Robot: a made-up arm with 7 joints.
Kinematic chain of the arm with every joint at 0, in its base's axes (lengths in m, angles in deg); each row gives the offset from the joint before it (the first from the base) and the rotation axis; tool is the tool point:
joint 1: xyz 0 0 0.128 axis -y
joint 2: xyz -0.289 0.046 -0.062 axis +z
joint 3: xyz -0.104 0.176 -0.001 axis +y
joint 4: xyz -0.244 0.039 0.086 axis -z
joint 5: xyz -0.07 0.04 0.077 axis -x
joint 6: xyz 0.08 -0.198 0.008 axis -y
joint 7: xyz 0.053 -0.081 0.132 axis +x
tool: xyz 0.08 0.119 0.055
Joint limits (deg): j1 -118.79..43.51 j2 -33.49..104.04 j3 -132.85..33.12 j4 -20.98..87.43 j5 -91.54..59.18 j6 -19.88..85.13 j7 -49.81..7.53
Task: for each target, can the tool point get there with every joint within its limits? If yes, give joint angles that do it. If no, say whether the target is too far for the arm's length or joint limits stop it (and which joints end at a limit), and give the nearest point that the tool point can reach.
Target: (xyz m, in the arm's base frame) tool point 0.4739 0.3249 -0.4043
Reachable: no: joint limits stop it (at a limit: joint 1, joint 2, joint 3, joint 6, joint 7) | nearest point 0.3317 0.3031 -0.3649 | short by 0.149 m
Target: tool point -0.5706 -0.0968 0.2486
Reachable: yes | joints -49.02 44.17 -115.05 32.72 -20.37 4.46 -33.67
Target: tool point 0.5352 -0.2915 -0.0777
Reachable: no: joint limits stop it (at a limit: joint 1, joint 2, joint 4, joint 7) | nearest point 0.4621 -0.2547 0.1488 | short by 0.241 m
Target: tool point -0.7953 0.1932 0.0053
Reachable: yes | joints -25.94 7.51 -114.39 54.89 24.44 52.01 -36.31
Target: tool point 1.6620 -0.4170 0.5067
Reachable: no: too far | nearest point 0.7390 -0.1763 0.5138 | short by 0.954 m
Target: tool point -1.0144 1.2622 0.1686
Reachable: no: too far | nearest point -0.6806 0.6864 0.1552 | short by 0.666 m
